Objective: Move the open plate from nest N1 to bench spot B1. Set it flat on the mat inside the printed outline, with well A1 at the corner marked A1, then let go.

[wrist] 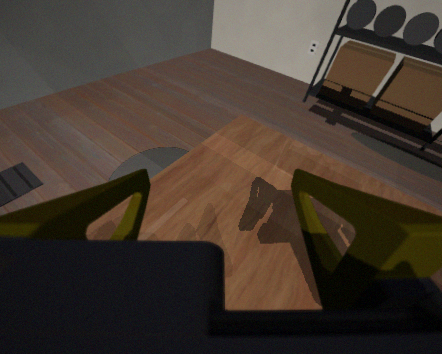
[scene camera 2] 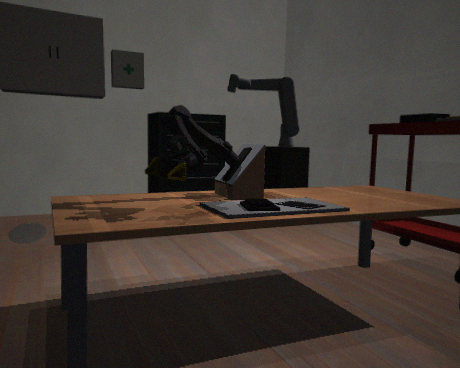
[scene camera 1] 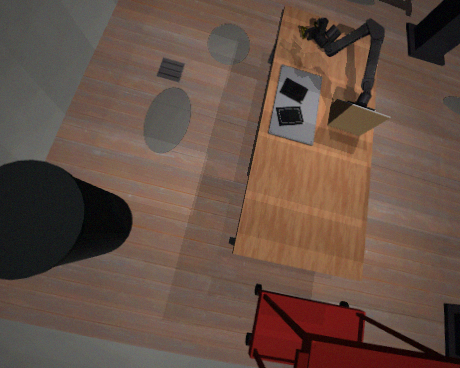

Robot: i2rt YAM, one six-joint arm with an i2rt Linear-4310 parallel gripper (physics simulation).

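Seen in the pictures: gripper, fingertip midpoint: [wrist: 220, 177] [scene camera 2: 156, 174] [scene camera 1: 307, 24]; arm's base, link origin: [scene camera 2: 237, 164] [scene camera 1: 359, 106].
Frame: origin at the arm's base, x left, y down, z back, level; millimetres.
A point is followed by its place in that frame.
Note:
My gripper [scene camera 1: 303, 31] {x -523, y 4, z -377 mm} [scene camera 2: 165, 169] [wrist: 220, 177] {x -523, y 4, z -377 mm} is open, with nothing between its yellow fingers. It hangs above the wooden table's far end in the overhead view, off the mat and apart from the plate. The grey mat [scene camera 1: 309, 115] {x 45, y 142, z -256 mm} [scene camera 2: 225, 208] {x -244, y 142, z -355 mm} lies on the table. A low, raised black block [scene camera 1: 294, 90] {x -94, y 117, z -384 mm} [scene camera 2: 259, 204] {x -142, y 120, z -434 mm} sits on the mat's part nearer the gripper; nest and plate cannot be told apart in it. A flat, dark rectangular outline with pale marks [scene camera 1: 290, 108] {x 27, y 140, z -391 mm} [scene camera 2: 302, 204] {x 93, y 140, z -391 mm} lies beside it. The A1 mark cannot be read. Neither shows in the wrist view.
A wedge-shaped box with a slanted panel [scene camera 1: 361, 120] {x 92, y 3, z 14 mm} [scene camera 2: 252, 172] {x 17, y 30, z -113 mm} stands beside the mat, close to the arm's base. A red cart [scene camera 1: 307, 320] [scene camera 2: 415, 129] stands past the table's other end. A second arm [scene camera 2: 287, 102] stands on a dark cabinet in the background.

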